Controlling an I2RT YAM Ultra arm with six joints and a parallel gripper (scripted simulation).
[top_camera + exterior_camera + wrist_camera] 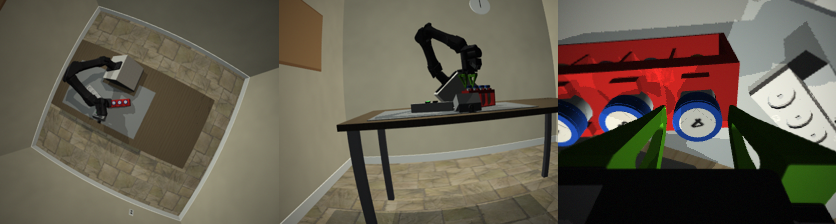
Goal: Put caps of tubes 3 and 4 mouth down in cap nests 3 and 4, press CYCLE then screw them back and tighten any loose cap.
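Right now the cap 4 is right at my hand. The rest, counted from my hand: blue key: 11 cm ahead, 5 cm to the right, 5 cm below; cap 3: 5 cm to the left, 2 cm behind; cap 2: 10 cm to the left, 4 cm behind.
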